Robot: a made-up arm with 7 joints.
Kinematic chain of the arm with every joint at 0, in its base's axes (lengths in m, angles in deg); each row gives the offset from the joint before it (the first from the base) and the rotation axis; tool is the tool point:
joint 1: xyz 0 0 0.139 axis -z
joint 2: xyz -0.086 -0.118 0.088 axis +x
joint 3: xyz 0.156 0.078 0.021 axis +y
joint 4: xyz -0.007 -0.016 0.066 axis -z
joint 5: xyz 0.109 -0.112 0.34 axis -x
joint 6: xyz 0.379 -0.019 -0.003 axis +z
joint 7: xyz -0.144 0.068 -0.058 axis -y
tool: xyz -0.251 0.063 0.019
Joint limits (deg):
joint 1: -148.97..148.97
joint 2: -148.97..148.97
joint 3: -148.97..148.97
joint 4: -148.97..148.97
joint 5: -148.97..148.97
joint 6: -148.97..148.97
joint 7: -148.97..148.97
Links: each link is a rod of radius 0.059 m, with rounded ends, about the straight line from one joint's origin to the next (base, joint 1, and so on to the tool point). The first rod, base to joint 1, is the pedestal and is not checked.
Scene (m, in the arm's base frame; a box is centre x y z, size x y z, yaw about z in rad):
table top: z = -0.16
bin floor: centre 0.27 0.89 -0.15 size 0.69 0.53 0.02 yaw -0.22
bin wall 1: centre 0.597 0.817 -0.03 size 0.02 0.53 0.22 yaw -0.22
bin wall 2: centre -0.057 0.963 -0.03 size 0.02 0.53 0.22 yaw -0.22
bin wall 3: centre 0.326 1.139 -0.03 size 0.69 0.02 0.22 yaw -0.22
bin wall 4: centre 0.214 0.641 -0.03 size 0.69 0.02 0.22 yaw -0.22
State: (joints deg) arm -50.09 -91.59 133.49 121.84 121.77 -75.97 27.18
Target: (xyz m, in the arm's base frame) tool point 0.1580 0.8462 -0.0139
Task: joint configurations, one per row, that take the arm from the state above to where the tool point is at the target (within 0.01 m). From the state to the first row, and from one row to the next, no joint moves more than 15 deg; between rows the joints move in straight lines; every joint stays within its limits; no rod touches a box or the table.
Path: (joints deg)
1: -55.43 -97.06 130.81 134.41 130.24 -81.96 32.25
2: -60.78 -102.53 128.14 146.99 138.71 -87.95 37.32

